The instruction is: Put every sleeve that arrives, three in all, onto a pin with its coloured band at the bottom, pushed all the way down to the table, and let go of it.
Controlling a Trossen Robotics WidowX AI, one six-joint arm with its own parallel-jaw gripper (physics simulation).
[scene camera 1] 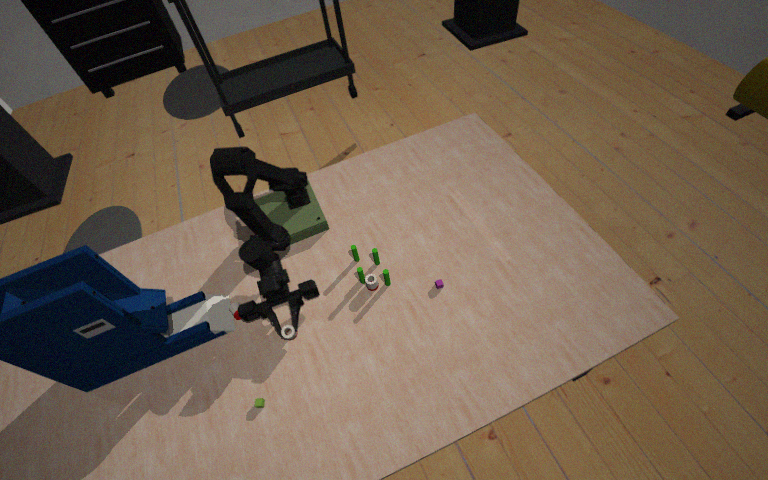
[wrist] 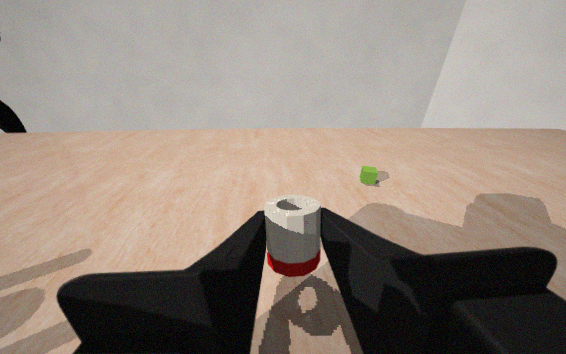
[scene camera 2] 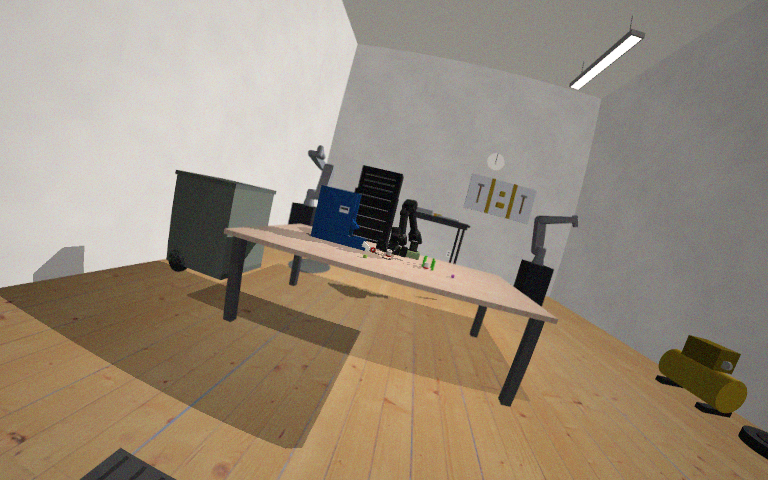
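Note:
My gripper [scene camera 1: 288, 330] [wrist: 291, 216] is shut on a white sleeve [scene camera 1: 282, 335] [scene camera 2: 389, 253] [wrist: 292, 242], upright with its red band down, above the table [scene camera 1: 481, 367] [scene camera 2: 339, 257]. Its shadow lies below it in the wrist view. Green pins stand right of the gripper in scene camera 1: two at the back [scene camera 1: 355, 253] [scene camera 1: 375, 256], two at the front [scene camera 1: 361, 275] [scene camera 1: 386, 277]. Another white sleeve [scene camera 1: 371, 283] [scene camera 2: 425, 266] stands among them, red band at the bottom; whether a pin is inside it is unclear. A red-ended piece [scene camera 1: 237, 315] [scene camera 2: 372, 249] at the chute's end is partly hidden.
A blue dispenser [scene camera 1: 45, 345] [scene camera 2: 335, 215] with a pale chute [scene camera 1: 212, 316] stands left of the gripper. A lime cube [scene camera 1: 259, 403] [scene camera 2: 364, 256] [wrist: 368, 175] and a purple cube [scene camera 1: 438, 284] [scene camera 2: 452, 276] lie on the table. The arm's green base plate [scene camera 1: 314, 220] is behind the gripper.

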